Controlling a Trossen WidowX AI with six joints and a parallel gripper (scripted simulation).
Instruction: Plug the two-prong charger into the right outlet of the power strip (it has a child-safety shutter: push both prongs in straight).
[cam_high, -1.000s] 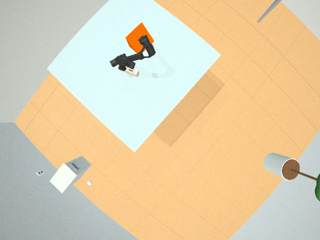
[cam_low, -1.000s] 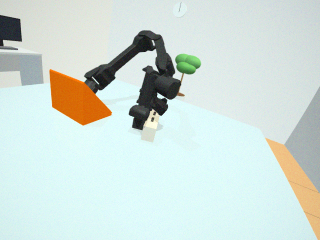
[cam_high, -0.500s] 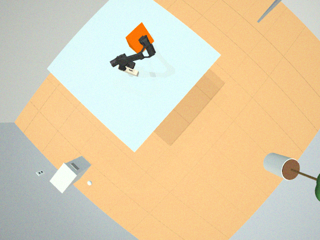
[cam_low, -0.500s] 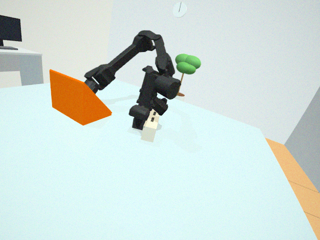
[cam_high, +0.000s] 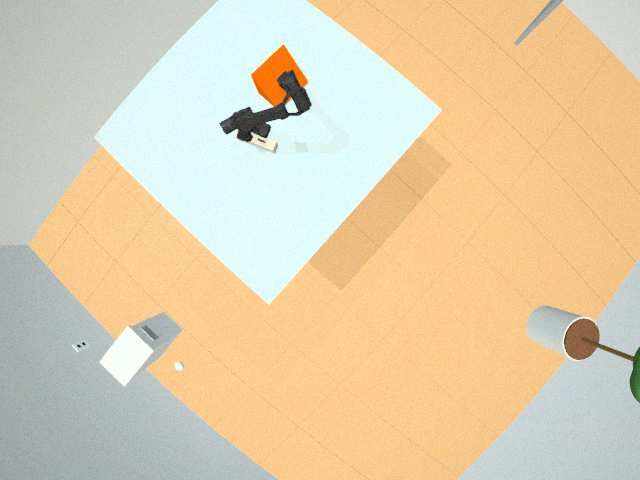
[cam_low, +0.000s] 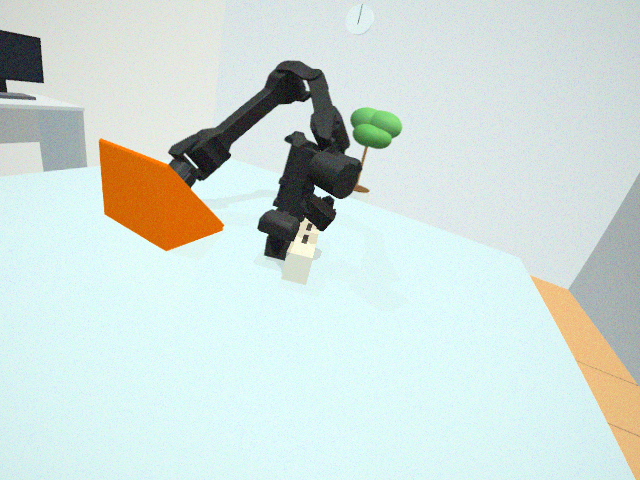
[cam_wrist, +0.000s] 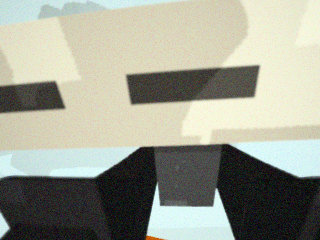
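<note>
Right now my gripper tip is 2 cm short of the black two-prong charger, 1 cm to the right of it and 1 cm below it.
</note>
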